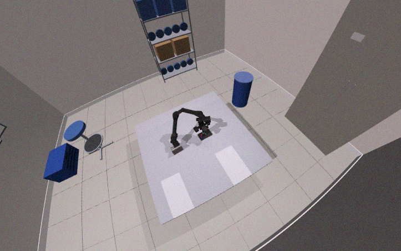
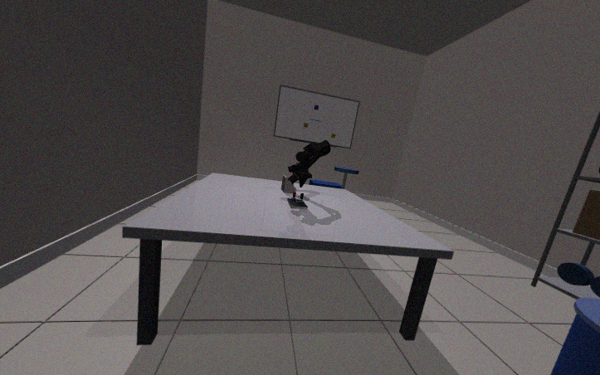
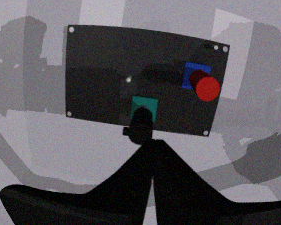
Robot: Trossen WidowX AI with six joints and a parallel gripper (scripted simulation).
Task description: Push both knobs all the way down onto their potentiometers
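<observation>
The black knob lies 10 mm ahead of my gripper tip, 10 mm to the left of it and 50 mm below it. Also, from my gripper tip: red knob: 40 mm behind, 20 mm to the right, 60 mm below; then teal potentiometer: 10 mm ahead, 10 mm to the left, 60 mm below.
</observation>
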